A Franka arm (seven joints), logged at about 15 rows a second.
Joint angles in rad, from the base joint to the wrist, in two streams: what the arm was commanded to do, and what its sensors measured. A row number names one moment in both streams.
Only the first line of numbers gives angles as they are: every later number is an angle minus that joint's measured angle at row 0.
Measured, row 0:
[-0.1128 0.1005 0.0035 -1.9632 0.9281 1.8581 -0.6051]
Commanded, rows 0 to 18:
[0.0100 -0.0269 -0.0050 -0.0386 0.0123 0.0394 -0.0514]
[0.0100 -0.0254 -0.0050 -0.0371 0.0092 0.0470 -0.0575]
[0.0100 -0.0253 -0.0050 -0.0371 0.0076 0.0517 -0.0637]
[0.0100 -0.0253 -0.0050 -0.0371 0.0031 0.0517 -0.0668]
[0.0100 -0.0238 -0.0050 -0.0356 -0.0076 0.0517 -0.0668]
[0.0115 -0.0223 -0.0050 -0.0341 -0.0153 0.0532 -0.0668]
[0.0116 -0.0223 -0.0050 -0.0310 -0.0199 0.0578 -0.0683]
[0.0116 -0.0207 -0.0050 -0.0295 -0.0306 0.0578 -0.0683]
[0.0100 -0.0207 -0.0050 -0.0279 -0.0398 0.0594 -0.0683]
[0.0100 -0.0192 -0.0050 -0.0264 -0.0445 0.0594 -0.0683]
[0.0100 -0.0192 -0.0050 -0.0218 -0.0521 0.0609 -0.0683]
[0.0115 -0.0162 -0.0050 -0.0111 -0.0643 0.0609 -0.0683]
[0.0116 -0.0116 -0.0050 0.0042 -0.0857 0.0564 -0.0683]
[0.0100 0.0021 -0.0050 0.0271 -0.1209 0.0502 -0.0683]
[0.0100 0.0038 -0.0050 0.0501 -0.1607 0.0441 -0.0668]
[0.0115 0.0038 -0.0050 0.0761 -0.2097 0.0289 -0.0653]
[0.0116 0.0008 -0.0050 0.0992 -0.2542 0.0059 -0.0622]
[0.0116 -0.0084 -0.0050 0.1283 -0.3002 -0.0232 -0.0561]
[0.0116 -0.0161 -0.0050 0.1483 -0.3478 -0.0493 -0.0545]
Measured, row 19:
[0.0005 -0.0031 0.0009 0.0958 -0.2664 0.0079 -0.0647]
